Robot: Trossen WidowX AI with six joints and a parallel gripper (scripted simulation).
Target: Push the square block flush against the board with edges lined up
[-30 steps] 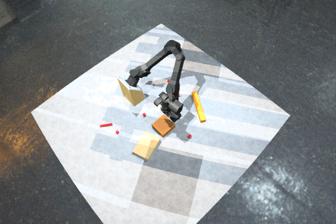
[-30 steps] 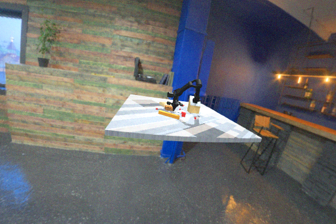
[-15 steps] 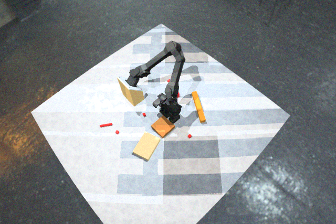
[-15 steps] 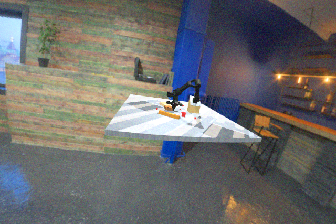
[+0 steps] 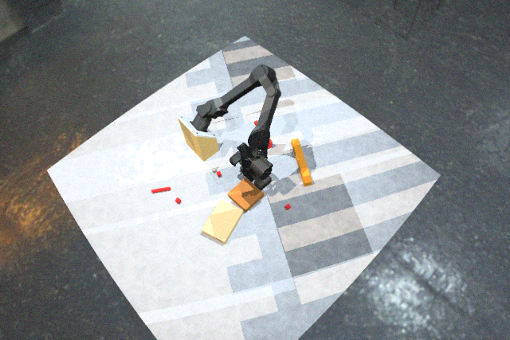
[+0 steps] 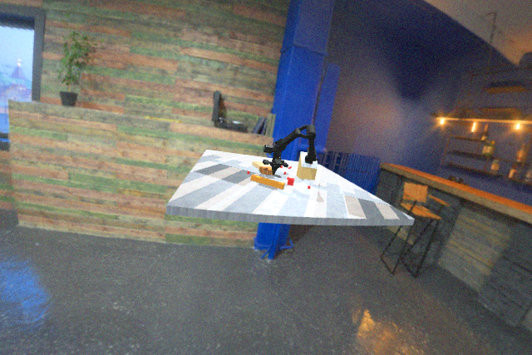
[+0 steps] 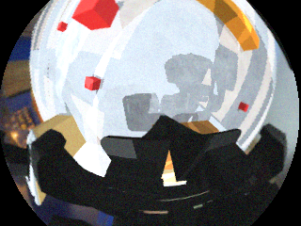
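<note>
Right now my gripper tip is 40 mm short of the square block, 60 mm to the left of it and 10 mm below it. From my gripper tip the other things lie so: tan flat block (80 mm ahead, 200 mm to the right, 10 mm above); board (70 mm ahead, 220 mm to the left, 10 mm above); red cube (100 mm behind, 160 mm to the left, 10 mm above).
</note>
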